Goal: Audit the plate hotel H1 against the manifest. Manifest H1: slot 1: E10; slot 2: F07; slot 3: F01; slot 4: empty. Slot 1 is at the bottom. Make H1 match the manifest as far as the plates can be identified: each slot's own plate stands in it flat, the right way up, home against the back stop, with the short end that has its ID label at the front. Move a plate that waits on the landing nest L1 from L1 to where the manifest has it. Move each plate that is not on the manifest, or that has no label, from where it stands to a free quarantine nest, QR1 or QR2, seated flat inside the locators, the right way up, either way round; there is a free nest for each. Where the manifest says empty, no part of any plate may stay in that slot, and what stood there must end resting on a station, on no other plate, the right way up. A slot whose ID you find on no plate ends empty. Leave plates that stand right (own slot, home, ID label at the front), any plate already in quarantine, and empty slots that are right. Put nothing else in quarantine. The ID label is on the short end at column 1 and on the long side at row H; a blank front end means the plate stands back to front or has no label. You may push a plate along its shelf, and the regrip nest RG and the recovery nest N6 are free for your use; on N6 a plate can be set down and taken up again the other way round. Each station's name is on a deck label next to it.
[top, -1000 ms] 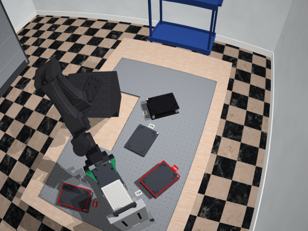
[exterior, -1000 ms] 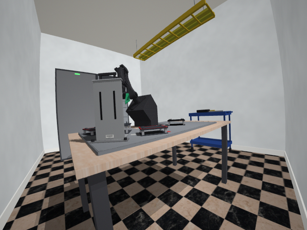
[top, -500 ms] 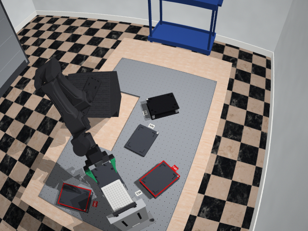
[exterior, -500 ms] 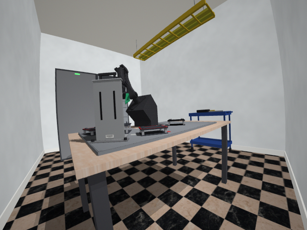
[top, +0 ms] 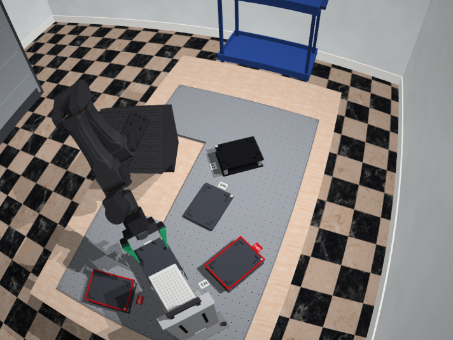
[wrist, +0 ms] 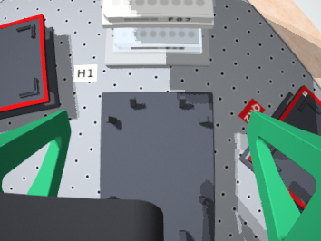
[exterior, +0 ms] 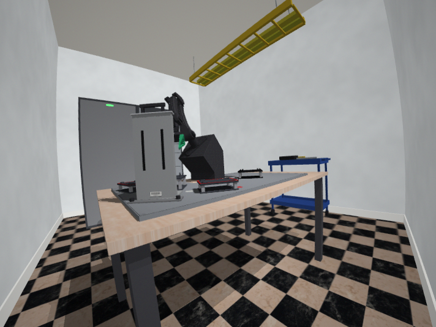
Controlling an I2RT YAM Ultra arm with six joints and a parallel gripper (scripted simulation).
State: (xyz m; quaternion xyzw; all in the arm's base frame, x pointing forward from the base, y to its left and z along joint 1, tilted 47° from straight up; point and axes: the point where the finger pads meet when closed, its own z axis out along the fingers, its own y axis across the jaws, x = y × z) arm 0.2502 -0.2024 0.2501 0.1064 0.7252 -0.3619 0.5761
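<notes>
The RG nest lies 2 cm behind my hand, 2 cm to the left of it and 15 cm below it. Round my hand: grey plate hotel H1 (18 cm ahead, 14 cm to the right, 5 cm below); then red-framed quarantine nest QR2 (14 cm behind, 15 cm to the right, 17 cm below); then H1 deck label (14 cm ahead, 2 cm to the left, 20 cm below).
</notes>
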